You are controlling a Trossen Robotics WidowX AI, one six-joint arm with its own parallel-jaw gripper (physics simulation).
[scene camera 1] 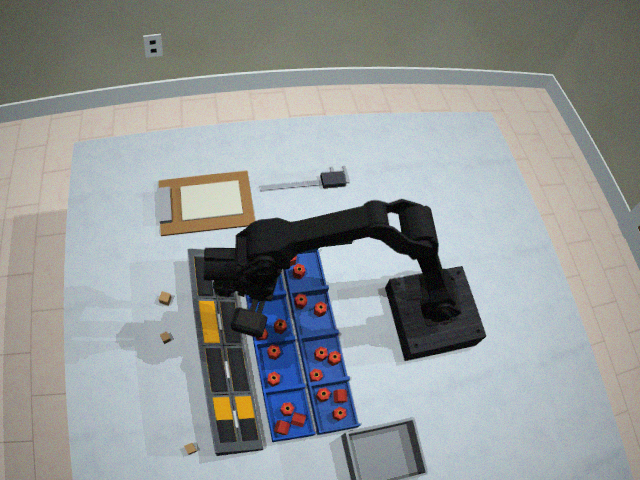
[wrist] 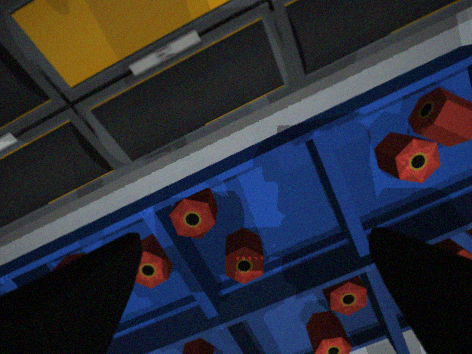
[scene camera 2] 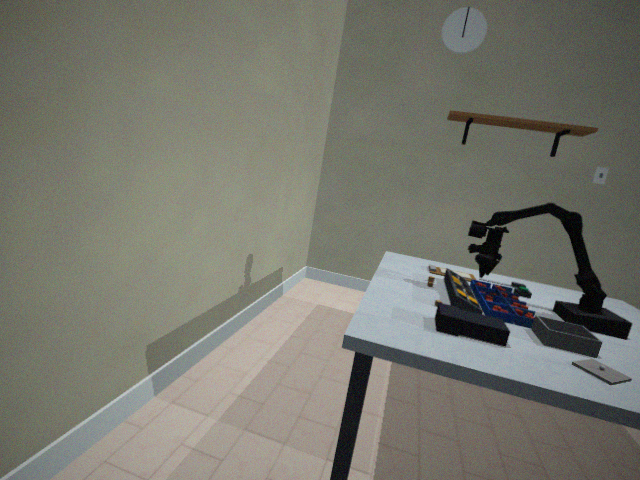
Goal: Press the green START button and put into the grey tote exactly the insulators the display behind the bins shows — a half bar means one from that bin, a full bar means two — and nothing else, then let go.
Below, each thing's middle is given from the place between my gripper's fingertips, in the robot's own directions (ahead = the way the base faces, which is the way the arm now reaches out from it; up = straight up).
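So you can picture it from my hand: the tan tray with cream pad [scene camera 1: 220, 201] is 80 mm below my hand, 100 mm ahead of it and 320 mm to the right of it. Going by their middles, of the things named here the tan tray with cream pad is the nearest to my hand. The grey tote [scene camera 1: 397, 443] is 60 mm lower than my hand, 220 mm behind it and 340 mm to the left of it. There's the grey tool [scene camera 1: 331, 179] too, 80 mm below my hand, 370 mm to the right of it and 160 mm behind it, and the dark block [scene camera 2: 451, 320] is 60 mm below my hand, 470 mm to the left of it and 80 mm ahead of it.
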